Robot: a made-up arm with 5 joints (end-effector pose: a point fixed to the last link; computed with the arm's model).
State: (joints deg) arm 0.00 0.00 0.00 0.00 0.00
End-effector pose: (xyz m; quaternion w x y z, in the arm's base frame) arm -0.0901 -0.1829 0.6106 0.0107 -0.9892 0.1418 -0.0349
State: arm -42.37 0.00 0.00 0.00 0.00
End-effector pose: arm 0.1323 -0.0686 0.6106 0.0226 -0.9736 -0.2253 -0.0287
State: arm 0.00 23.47 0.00 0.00 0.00
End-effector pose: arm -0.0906 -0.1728 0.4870 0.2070 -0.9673 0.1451 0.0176
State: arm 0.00 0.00 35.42 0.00 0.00
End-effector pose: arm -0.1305 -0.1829 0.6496 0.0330 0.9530 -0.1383 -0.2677
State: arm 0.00 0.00 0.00 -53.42 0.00
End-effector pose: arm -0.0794 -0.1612 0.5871 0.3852 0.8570 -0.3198 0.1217
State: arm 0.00 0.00 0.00 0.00 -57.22
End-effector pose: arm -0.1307 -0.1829 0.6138 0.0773 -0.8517 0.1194 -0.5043
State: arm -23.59 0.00 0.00 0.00 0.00
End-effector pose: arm 0.0446 -0.1396 0.6106 0.0176 -0.9973 -0.0634 -0.0320
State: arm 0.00 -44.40 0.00 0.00 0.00
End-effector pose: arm -0.1041 -0.0711 0.8117 0.3553 0.9181 -0.1196 0.1285
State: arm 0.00 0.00 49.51 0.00 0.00
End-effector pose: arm -0.1387 -0.1829 0.6707 0.0497 0.9129 -0.1332 -0.3825
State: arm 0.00 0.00 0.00 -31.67 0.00
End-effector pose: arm -0.0851 -0.1670 0.5987 0.2294 0.9355 -0.2537 0.0885
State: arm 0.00 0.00 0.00 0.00 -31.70
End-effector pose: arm -0.1123 -0.1829 0.6175 0.0490 -0.9421 0.1335 -0.3037
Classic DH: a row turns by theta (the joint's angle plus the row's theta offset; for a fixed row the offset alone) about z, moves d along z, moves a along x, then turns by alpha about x. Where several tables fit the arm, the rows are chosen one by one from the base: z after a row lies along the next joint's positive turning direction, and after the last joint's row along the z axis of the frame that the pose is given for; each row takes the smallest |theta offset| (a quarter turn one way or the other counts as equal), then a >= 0, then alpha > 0; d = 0 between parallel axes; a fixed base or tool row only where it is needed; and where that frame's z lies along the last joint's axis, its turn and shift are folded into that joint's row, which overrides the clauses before.
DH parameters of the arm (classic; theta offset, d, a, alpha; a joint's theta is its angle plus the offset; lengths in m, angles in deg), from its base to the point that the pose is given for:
base (fixed): -51.92 0 -0.2048 180
joint 1: 31.48 -0.5731 0.0433 90.29
joint 2: 89.97 0.0732 -0.12 -83.4
joint 3: -27.58 -0.3189 0.0886 85.86
joint 4: 0 -0.1123 -0.0138 -85.86
joint 5: -66.26 0.0179 0.0257 -89.36
tool (fixed): 16.34 -0.0339 0 0

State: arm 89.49 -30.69 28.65 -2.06 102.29
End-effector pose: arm -0.4274 0.1885 0.7293 0.4042 -0.0724 0.5200 0.7490
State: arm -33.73 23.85 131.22 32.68 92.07
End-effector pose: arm 0.1059 -0.1687 0.6709 0.1844 -0.4389 0.1374 -0.8686
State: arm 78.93 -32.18 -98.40 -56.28 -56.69
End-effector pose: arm -0.3095 -0.0691 0.7854 0.7733 -0.0655 -0.0669 0.6271
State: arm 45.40 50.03 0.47 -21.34 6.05
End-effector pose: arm -0.2816 -0.0391 0.3665 0.2811 -0.7868 0.5491 0.0207
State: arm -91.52 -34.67 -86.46 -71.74 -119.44
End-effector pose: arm 0.1252 0.3860 0.7658 0.3293 0.4189 0.1673 -0.8295
